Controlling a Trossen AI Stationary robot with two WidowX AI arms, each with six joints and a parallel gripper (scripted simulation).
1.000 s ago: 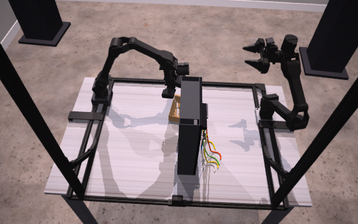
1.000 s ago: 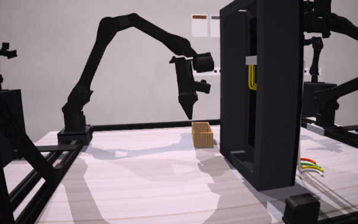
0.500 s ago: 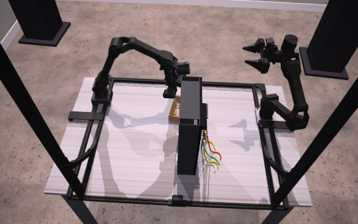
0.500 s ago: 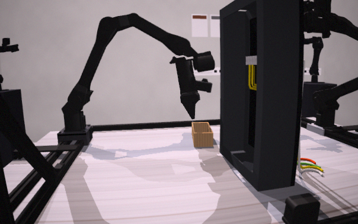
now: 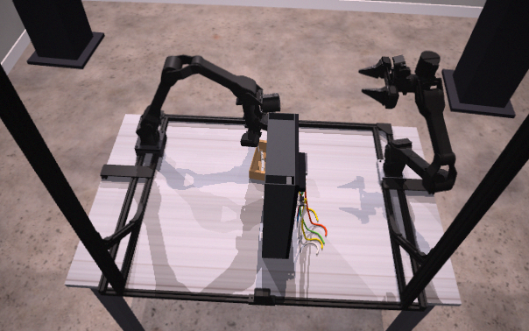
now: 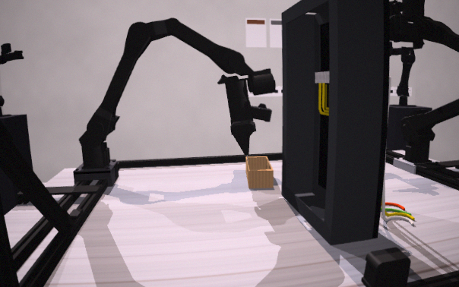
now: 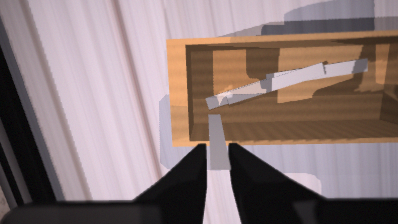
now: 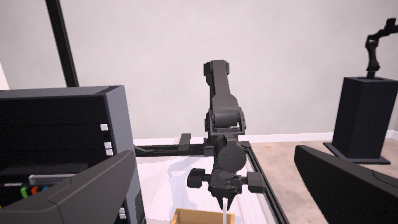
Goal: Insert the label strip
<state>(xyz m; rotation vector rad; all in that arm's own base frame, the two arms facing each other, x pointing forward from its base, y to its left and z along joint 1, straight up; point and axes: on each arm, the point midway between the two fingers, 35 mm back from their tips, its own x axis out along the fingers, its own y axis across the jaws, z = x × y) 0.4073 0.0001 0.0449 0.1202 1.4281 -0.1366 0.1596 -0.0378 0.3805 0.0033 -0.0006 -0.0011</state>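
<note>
Right now my left hand is 10 mm to the left of the pale blue label strip and 50 mm above it. From my left hand the other things lie so: black frame rail 320 mm behind, 110 mm to the right, 310 mm above; then box 60 mm behind, 30 mm to the right, 80 mm below.
</note>
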